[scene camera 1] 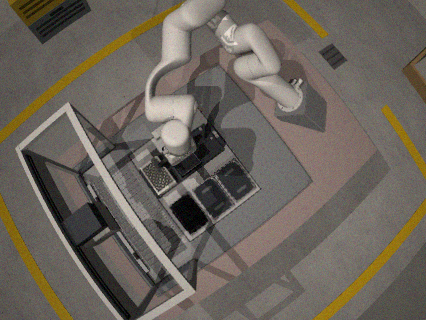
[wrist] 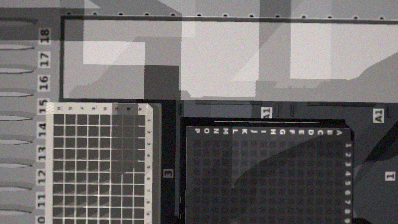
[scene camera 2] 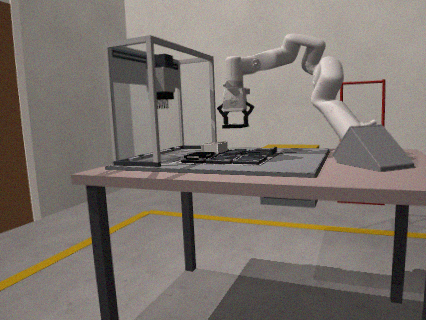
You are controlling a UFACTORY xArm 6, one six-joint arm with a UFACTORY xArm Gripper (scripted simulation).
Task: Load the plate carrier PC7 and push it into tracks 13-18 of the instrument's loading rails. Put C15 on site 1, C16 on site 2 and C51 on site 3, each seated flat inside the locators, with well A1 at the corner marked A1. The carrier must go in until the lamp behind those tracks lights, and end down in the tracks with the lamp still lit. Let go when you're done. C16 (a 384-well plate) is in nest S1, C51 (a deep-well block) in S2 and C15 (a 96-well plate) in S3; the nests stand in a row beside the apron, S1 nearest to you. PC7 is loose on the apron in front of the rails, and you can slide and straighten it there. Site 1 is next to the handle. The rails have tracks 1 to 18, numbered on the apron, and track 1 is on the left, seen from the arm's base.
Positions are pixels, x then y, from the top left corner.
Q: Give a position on a nest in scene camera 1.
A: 236, 179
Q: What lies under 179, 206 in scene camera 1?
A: A black 96-well plate.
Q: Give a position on a plate carrier PC7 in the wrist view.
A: At 365, 118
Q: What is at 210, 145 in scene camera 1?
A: A plate carrier PC7.
